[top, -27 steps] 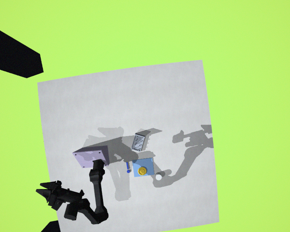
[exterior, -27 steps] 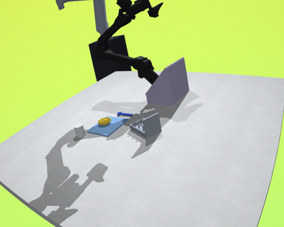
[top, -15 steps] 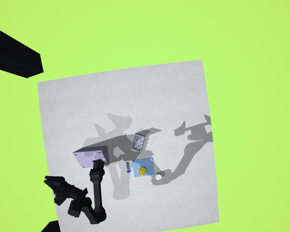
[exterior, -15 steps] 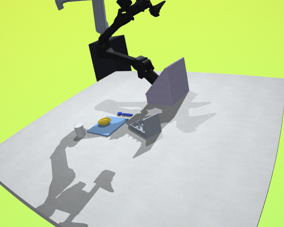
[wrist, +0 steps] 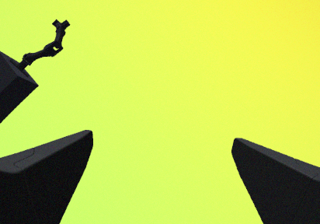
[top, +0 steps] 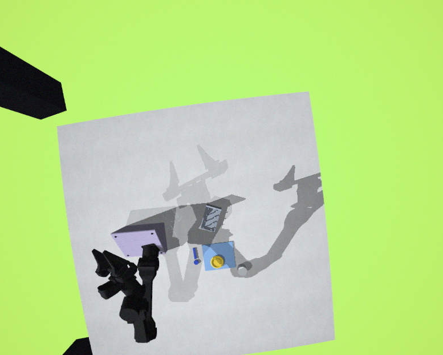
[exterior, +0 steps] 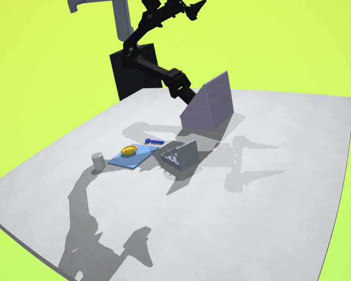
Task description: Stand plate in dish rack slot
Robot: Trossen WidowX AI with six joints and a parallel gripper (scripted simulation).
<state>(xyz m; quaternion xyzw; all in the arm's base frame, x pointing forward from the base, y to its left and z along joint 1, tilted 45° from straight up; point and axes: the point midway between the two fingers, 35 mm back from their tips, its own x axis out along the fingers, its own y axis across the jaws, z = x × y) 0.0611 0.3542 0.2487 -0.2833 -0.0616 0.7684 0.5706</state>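
Now: gripper tip 52 cm above the yellow plate, 29 cm short of it and 28 cm to the left of it. From my gripper tip the other things lie so: blue spoon 53 cm below, 23 cm to the right, 19 cm ahead; then grey dish rack 51 cm below, 31 cm ahead, 6 cm to the right; then blue mat 53 cm below, 30 cm ahead, 25 cm to the right.
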